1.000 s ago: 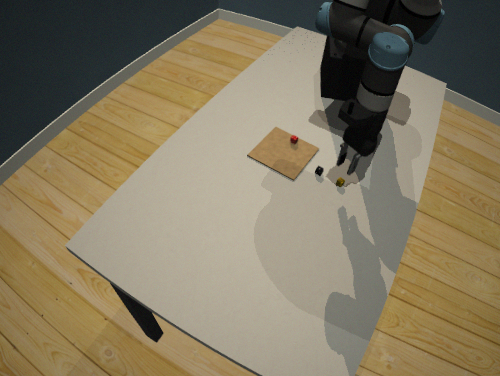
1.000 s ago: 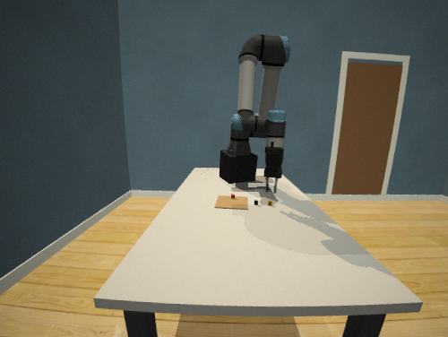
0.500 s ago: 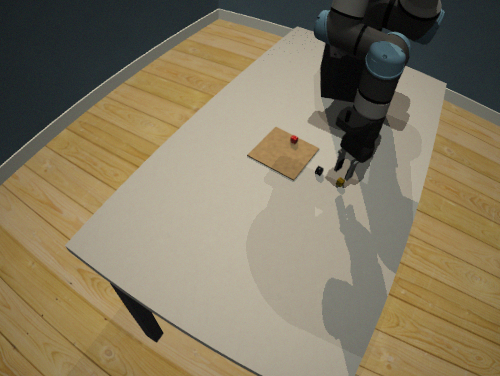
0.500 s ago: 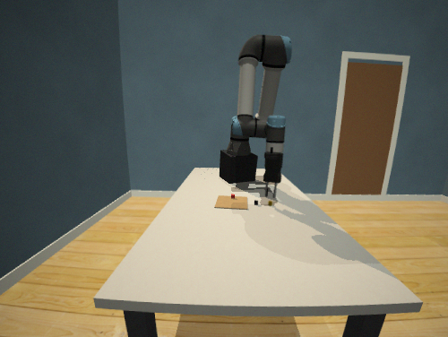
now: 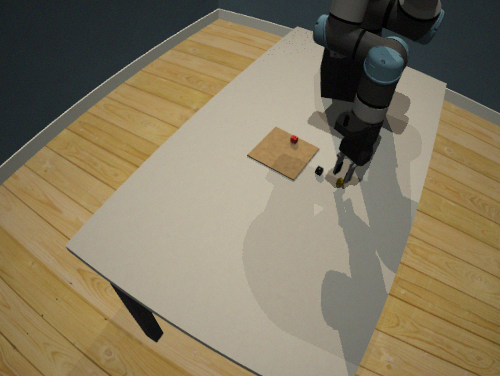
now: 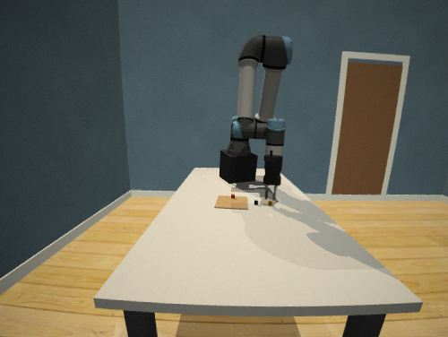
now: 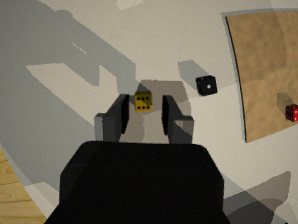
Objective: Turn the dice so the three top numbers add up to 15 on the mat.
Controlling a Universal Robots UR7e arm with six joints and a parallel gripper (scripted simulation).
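Now: hand 40 mm above the yellow die. The rest, counted from my hand: black die 60 mm to the right, 40 mm below; red die 60 mm behind, 160 mm to the right, 30 mm below; brown mat 20 mm behind, 170 mm to the right, 40 mm below.
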